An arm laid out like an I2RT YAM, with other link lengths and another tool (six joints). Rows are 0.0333 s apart.
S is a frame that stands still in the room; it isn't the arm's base.
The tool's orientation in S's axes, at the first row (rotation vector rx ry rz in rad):
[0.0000, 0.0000, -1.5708]
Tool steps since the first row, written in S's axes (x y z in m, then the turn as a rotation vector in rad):
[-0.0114, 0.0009, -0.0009, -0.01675, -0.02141, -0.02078]
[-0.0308, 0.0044, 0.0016, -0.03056, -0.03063, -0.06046]
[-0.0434, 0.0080, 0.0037, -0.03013, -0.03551, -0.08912]
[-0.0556, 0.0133, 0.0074, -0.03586, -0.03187, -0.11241]
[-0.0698, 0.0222, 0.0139, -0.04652, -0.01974, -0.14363]
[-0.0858, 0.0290, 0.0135, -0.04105, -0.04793, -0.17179]
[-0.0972, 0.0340, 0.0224, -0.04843, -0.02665, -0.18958]
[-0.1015, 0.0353, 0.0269, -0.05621, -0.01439, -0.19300]
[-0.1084, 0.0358, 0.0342, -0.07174, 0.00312, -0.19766]
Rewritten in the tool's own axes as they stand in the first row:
[-0.0009, -0.0114, -0.0009, 0.02141, -0.01675, -0.02078]
[-0.0044, -0.0308, 0.0016, 0.03063, -0.03056, -0.06046]
[-0.0080, -0.0434, 0.0037, 0.03551, -0.03013, -0.08912]
[-0.0133, -0.0556, 0.0074, 0.03187, -0.03586, -0.11241]
[-0.0222, -0.0698, 0.0139, 0.01974, -0.04652, -0.14363]
[-0.0290, -0.0858, 0.0135, 0.04793, -0.04105, -0.17179]
[-0.0340, -0.0972, 0.0224, 0.02665, -0.04843, -0.18958]
[-0.0353, -0.1015, 0.0269, 0.01439, -0.05621, -0.19300]
[-0.0358, -0.1084, 0.0342, -0.00312, -0.07174, -0.19766]

